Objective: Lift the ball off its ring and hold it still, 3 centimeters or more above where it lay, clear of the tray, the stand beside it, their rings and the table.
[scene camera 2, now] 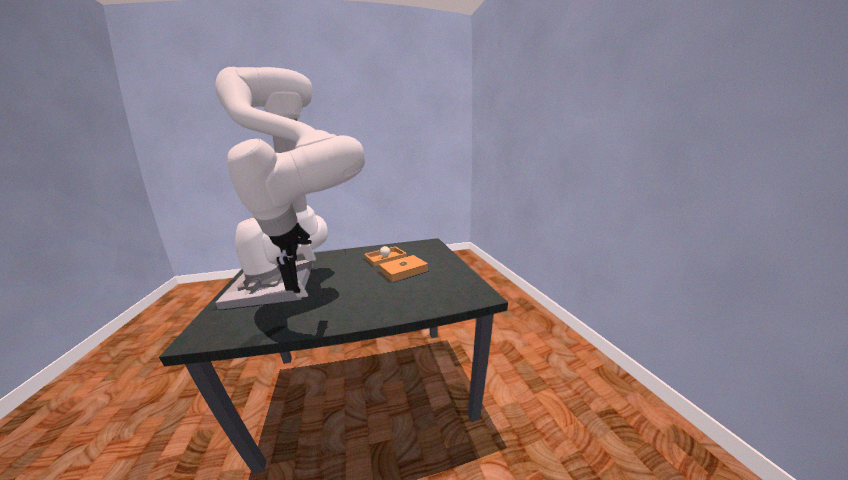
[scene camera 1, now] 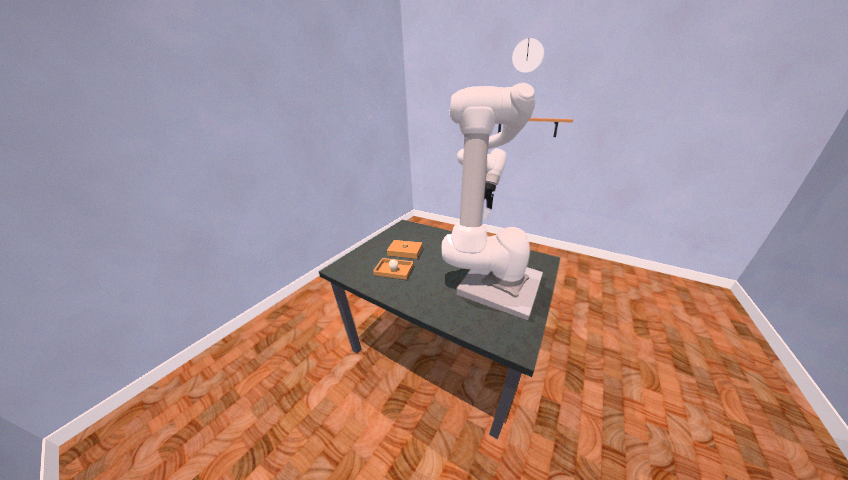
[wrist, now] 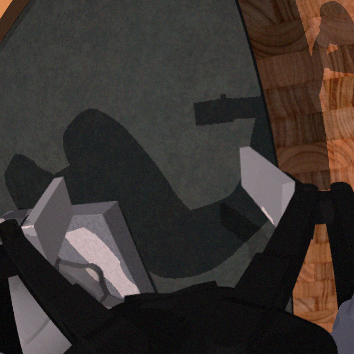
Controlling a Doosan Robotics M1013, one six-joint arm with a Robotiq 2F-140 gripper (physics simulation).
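The white ball (scene camera 1: 393, 265) (scene camera 2: 385, 251) rests in the shallow orange tray (scene camera 1: 389, 274) (scene camera 2: 371, 260); its ring is mostly hidden beneath it. The orange stand (scene camera 1: 401, 253) (scene camera 2: 404, 271) is a closed block beside the tray, with a small dark ring (scene camera 1: 405, 245) (scene camera 2: 403, 263) on top. My gripper (scene camera 1: 487, 209) (scene camera 2: 301, 270) (wrist: 153, 180) is open and empty, with its light pads wide apart in the wrist view. It hangs above the table near the robot's base, well away from the ball and points downward. The ball does not show in the wrist view.
The dark table (scene camera 1: 440, 315) (scene camera 2: 357, 309) (wrist: 150, 65) carries the arm's pale base plate (scene camera 1: 493, 300) (scene camera 2: 261, 300) (wrist: 112, 225). In the wrist view the table's edge runs down the right, and an orange surface shows at the top left corner. Arm shadows fall across the table.
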